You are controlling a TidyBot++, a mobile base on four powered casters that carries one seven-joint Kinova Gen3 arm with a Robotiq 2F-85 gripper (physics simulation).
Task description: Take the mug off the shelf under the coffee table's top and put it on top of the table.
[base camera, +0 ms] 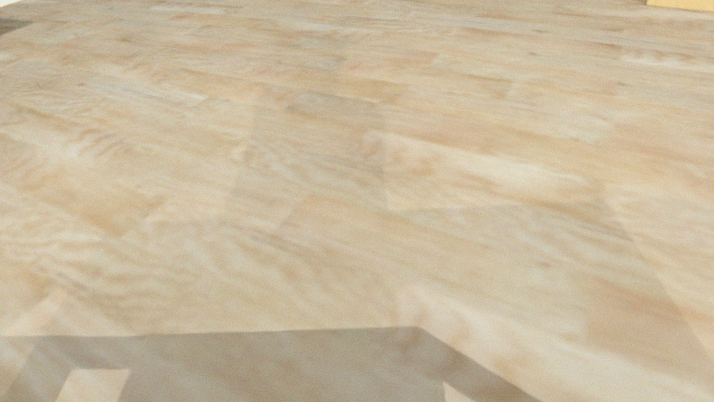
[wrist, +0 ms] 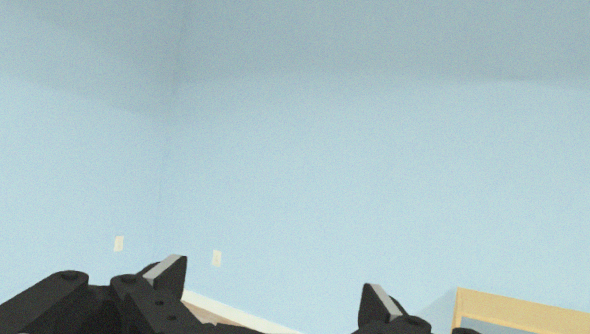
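Note:
My gripper is open in the wrist view, with its two black fingers far apart at the bottom and no object between them; blue wall shows beyond. The mug does not show in either view. A light yellow wooden piece with a flat, board-like edge shows in part, at the top right corner of the base camera view and at the bottom right of the wrist view. Too little of it shows to tell whether it is the coffee table.
Light wood floor fills most of the base camera view, with shadows across its lower part. In the wrist view, blue walls meet in a corner at the left, with two outlet plates and a white baseboard.

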